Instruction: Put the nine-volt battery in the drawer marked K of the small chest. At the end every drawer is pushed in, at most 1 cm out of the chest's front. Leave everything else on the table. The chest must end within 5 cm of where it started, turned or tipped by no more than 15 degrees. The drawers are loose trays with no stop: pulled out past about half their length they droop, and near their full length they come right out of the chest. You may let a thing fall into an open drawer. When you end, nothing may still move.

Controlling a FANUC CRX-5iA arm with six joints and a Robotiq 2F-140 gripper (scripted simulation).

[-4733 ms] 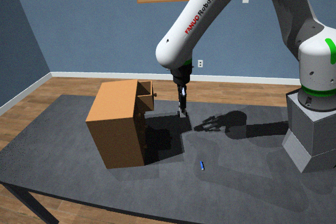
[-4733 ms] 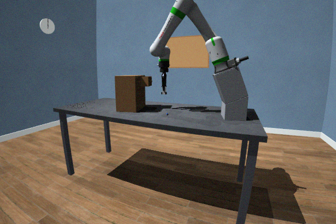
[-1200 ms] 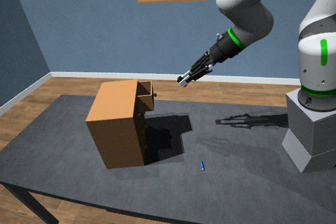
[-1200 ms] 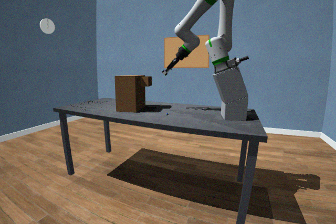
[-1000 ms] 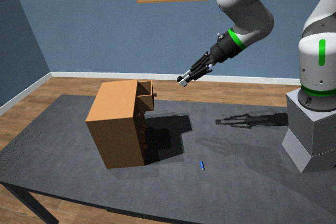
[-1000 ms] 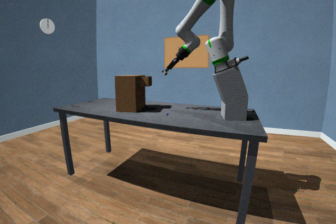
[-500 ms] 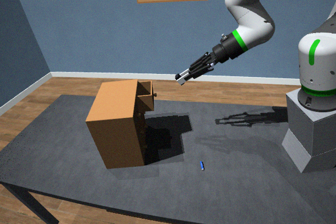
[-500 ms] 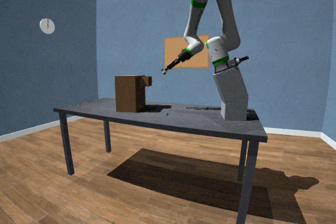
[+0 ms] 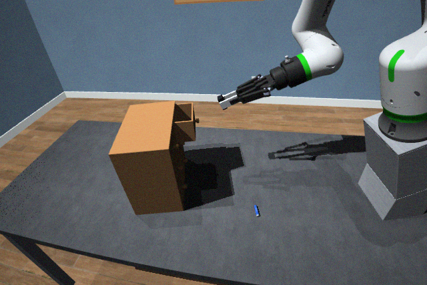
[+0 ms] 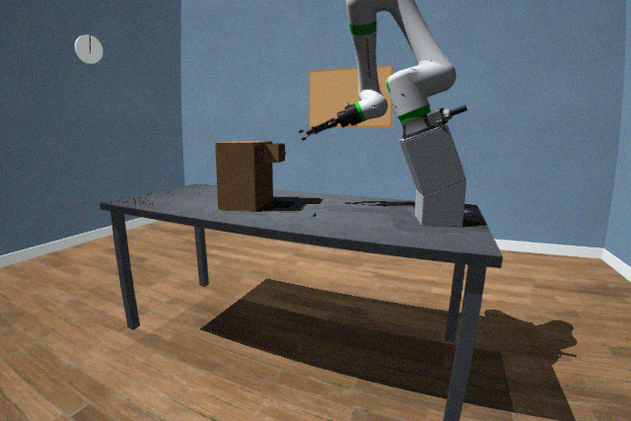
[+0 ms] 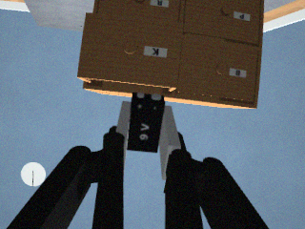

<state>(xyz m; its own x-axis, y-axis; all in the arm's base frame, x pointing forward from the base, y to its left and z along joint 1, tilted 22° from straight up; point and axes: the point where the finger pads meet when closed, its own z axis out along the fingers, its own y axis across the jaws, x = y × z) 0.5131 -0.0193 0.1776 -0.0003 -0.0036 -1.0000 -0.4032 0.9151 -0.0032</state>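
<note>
My gripper is now 200 mm short of the drawer marked K, 70 mm to the right of it and 110 mm above it. From my hand the other things lie so: blue cylinder (160 mm behind, 170 mm to the left, 340 mm below); then nine-volt battery (20 mm ahead, 10 mm to the left, 20 mm below).
</note>
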